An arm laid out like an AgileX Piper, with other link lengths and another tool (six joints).
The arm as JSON. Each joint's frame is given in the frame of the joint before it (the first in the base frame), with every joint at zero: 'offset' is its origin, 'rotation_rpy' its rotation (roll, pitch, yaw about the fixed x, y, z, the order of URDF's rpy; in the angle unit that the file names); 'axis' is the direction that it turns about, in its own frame. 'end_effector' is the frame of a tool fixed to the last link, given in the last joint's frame.
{
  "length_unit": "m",
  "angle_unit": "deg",
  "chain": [
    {
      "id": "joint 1",
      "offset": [
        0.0,
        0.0,
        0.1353
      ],
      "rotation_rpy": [
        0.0,
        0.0,
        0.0
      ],
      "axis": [
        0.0,
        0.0,
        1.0
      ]
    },
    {
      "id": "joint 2",
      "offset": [
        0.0,
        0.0,
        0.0
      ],
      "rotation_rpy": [
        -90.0,
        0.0,
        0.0
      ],
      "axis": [
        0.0,
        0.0,
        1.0
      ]
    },
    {
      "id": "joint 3",
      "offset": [
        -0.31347,
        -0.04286,
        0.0
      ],
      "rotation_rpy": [
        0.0,
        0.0,
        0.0
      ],
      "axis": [
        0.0,
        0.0,
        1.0
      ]
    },
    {
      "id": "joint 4",
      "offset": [
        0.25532,
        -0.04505,
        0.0
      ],
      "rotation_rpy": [
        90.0,
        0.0,
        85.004
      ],
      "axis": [
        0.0,
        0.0,
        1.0
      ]
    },
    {
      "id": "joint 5",
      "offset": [
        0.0,
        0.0,
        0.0
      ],
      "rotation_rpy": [
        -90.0,
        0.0,
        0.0
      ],
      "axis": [
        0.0,
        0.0,
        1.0
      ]
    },
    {
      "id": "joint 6",
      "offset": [
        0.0,
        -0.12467,
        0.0
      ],
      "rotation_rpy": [
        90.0,
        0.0,
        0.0
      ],
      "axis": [
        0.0,
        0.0,
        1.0
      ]
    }
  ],
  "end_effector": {
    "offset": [
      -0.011,
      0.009,
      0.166
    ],
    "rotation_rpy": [
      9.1,
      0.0,
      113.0
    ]
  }
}
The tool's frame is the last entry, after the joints.
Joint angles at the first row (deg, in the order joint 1, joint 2, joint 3, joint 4, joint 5, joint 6):
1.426 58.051 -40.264 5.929 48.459 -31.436
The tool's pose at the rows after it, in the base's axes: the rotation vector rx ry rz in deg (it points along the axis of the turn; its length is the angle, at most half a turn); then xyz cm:
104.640 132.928 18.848 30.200 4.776 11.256
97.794 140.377 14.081 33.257 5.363 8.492
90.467 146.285 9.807 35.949 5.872 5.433
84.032 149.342 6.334 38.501 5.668 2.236
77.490 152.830 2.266 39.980 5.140 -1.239
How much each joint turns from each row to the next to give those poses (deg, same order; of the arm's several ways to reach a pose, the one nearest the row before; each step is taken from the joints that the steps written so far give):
0.001 11.384 -3.279 1.560 -3.717 -7.892
0.926 10.737 -4.300 0.216 -2.856 -6.509
1.212 9.411 -3.842 -0.728 -3.055 -5.117
0.463 7.988 -2.670 -1.624 -4.466 -3.674
0.014 7.094 -1.991 -1.916 -3.510 -3.824

